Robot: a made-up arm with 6 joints.
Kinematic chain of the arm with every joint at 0, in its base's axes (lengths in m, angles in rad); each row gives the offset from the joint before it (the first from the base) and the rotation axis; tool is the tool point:
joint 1: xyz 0 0 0.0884 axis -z
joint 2: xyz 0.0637 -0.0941 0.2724 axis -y
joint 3: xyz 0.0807 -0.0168 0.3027 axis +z
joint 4: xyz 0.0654 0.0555 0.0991 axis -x
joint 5: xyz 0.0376 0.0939 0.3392 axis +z
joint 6: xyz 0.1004 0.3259 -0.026 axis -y
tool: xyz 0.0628 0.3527 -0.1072
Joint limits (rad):
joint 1: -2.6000..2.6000
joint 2: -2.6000..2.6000
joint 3: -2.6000..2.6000
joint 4: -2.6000..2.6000
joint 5: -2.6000..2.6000
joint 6: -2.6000..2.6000
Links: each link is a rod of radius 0.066 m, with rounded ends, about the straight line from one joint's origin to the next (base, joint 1, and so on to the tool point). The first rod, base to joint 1, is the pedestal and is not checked.
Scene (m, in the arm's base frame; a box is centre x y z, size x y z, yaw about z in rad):
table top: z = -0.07
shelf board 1: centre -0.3 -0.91 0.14 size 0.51 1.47 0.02 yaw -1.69
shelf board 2: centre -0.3 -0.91 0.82 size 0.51 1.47 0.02 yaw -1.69
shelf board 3: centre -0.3 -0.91 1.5 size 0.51 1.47 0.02 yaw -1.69
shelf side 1: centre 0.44 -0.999 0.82 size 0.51 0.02 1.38 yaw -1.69
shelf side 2: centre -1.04 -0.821 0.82 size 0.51 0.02 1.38 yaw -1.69
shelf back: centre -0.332 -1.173 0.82 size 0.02 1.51 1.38 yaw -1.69
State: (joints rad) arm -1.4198 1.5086 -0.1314 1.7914 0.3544 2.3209
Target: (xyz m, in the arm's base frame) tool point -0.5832 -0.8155 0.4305
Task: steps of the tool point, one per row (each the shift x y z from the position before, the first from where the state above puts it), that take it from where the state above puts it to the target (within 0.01 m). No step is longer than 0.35 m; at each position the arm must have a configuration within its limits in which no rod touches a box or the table.
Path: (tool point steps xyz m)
1: -0.2516 -0.0893 0.0664
2: -0.2095 -0.1794 0.0465
3: -0.1401 -0.2486 0.0180
4: -0.0516 -0.2879 -0.0159
5: 0.0449 -0.2928 -0.0507
6: 0.1383 -0.2623 -0.0824

